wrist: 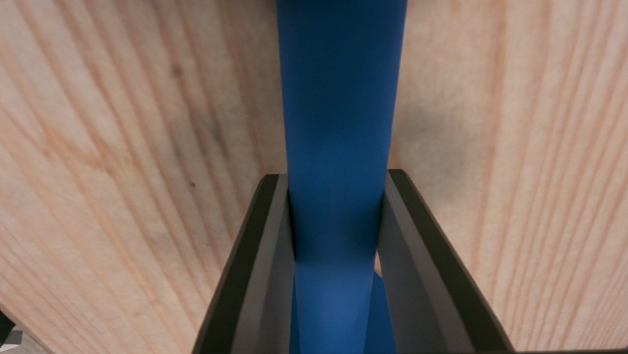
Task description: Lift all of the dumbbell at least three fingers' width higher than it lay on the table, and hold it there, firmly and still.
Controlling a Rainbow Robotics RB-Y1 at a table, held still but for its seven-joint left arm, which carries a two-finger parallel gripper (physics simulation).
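Observation:
The blue dumbbell (341, 95) runs from the top to the bottom of the wrist view, with its handle upright in the picture. My gripper (337, 182) is shut on the handle, one grey finger against each side. Part of one blue end shows behind the handle and between the fingers at the bottom. The other end lies beyond the top edge of the view. How high the dumbbell is above the table cannot be told from this view.
The pale wooden table top (125, 240) lies beneath the dumbbell, with faint dark shadows on both sides of the handle. A table edge crosses the lower left corner, with a small grey and black shape past it. Another edge runs along the bottom right.

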